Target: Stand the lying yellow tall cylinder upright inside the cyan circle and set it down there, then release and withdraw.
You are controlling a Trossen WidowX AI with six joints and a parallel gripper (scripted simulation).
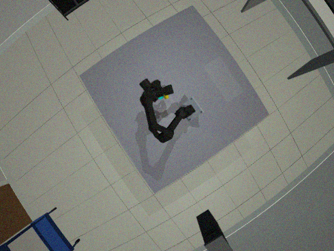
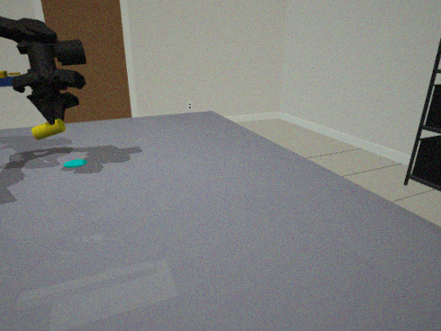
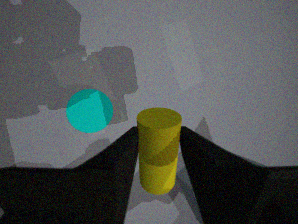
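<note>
Right now the cyan circle is 20 mm ahead of my gripper tip, 30 mm to the left of it and 120 mm below it. The rest, counted from my gripper tip: yellow cylinder (20 mm behind, 10 mm below).
</note>
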